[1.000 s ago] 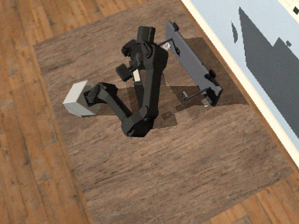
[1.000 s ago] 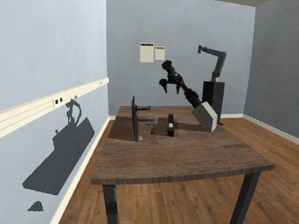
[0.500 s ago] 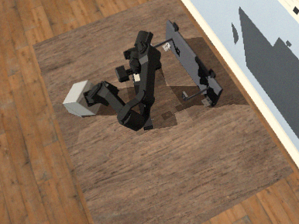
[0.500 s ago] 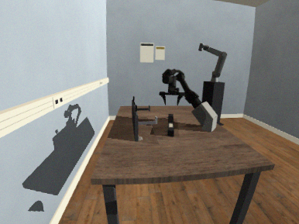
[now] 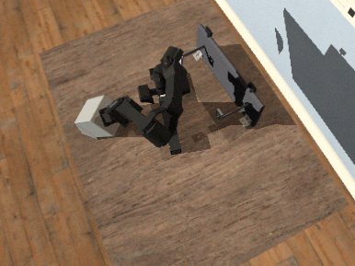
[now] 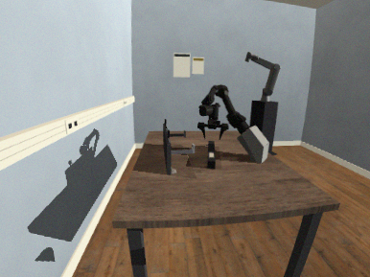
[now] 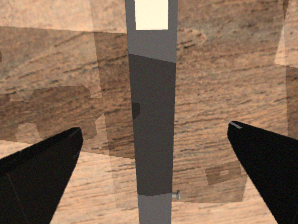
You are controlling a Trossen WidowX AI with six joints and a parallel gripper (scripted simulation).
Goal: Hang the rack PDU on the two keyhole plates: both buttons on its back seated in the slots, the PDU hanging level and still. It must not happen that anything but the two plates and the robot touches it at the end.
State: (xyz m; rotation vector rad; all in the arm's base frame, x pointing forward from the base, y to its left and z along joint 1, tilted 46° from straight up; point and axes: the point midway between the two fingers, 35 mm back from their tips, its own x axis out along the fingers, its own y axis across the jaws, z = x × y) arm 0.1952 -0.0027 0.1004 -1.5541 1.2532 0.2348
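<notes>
Right now my hand is 20 mm to the left of the rack PDU and 110 mm above it. Round my hand: black upright panel 280 mm ahead, 70 mm to the right, 60 mm below.
</notes>
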